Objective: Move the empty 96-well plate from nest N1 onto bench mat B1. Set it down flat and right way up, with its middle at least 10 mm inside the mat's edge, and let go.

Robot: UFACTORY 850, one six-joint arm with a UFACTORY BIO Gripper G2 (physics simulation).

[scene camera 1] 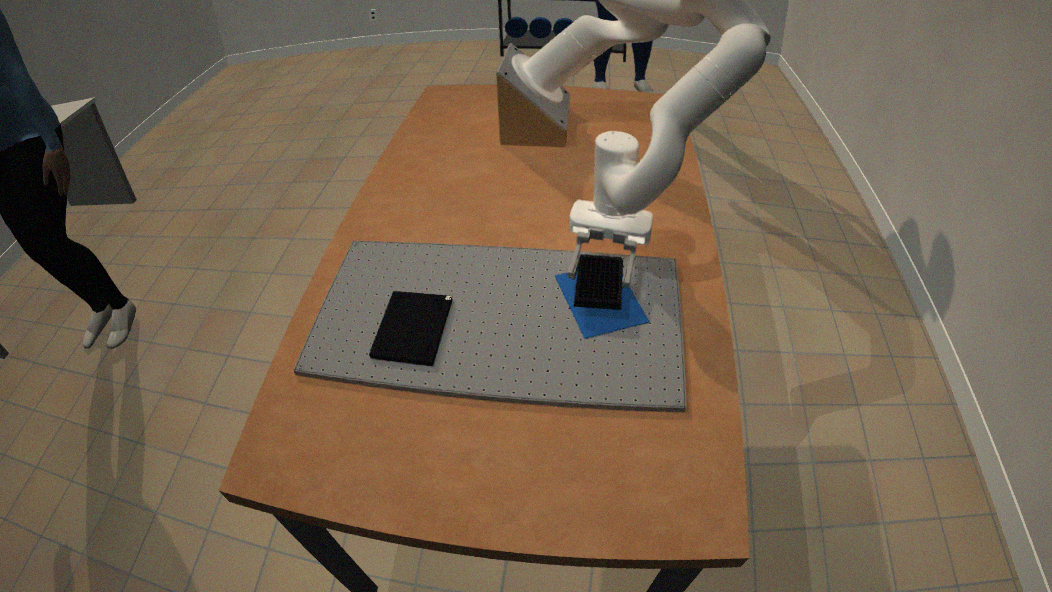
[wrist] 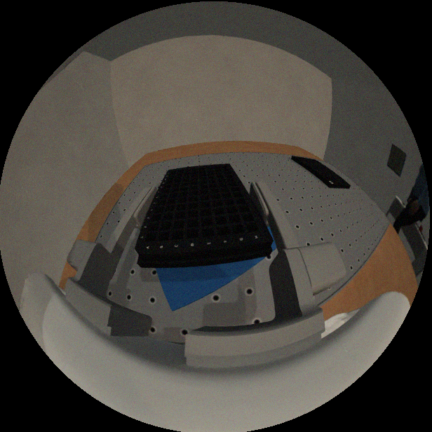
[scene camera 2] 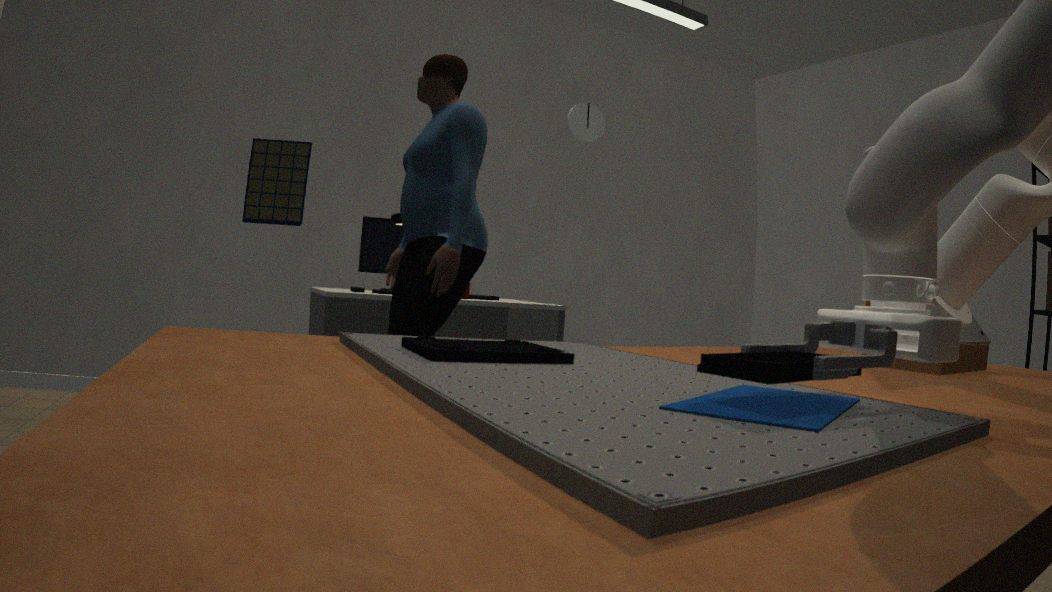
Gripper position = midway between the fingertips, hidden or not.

Observation:
I see my gripper [scene camera 1: 598, 281], a black 96-well plate [scene camera 2: 789, 366], a black nest [scene camera 1: 407, 328] and a blue bench mat [scene camera 2: 805, 411].
The black 96-well plate is seen too in scene camera 1 [scene camera 1: 599, 279] and in the wrist view [wrist: 201, 215]. My gripper also shows in the wrist view [wrist: 201, 189]. The black nest also shows in scene camera 2 [scene camera 2: 476, 351].

